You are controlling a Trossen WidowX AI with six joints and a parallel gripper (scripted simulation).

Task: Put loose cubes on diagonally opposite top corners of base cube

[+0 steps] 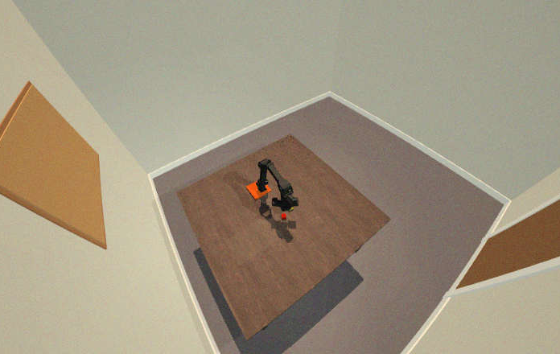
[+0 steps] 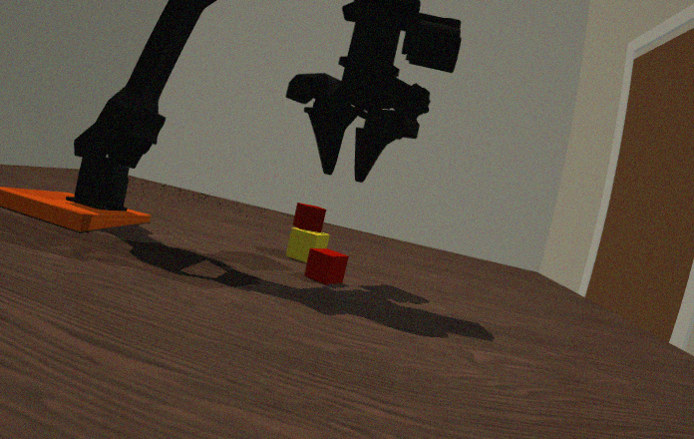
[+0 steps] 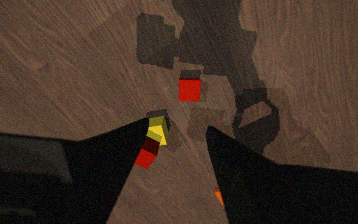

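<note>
Now: gripper tip 4 cm past the yellow base cube, 7 cm to the right of it and 10 cm above it.
</note>
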